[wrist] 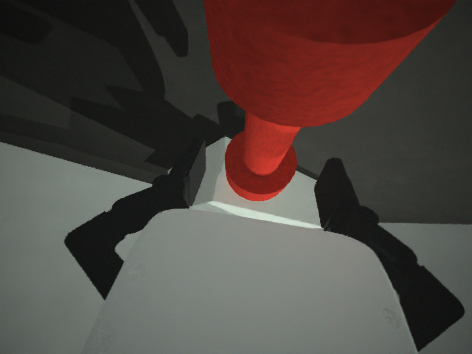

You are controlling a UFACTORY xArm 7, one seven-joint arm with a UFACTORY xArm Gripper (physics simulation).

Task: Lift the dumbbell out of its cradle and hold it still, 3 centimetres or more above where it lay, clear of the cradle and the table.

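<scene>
The red dumbbell runs down from the top of the wrist view. Its large head is near the camera, and a thinner bar leads to a smaller round end. My gripper is open, with one dark finger on each side of the smaller end in the view and visible gaps to both. Nothing is held. A pale grey angular block shows behind the smaller end; it may be part of the cradle, but I cannot tell. Any contact between dumbbell and cradle is hidden.
A dark grey surface lies behind the dumbbell, with shadows across its left part. A paler surface shows at the lower left and right beyond a straight edge. The gripper's pale housing covers the lower middle.
</scene>
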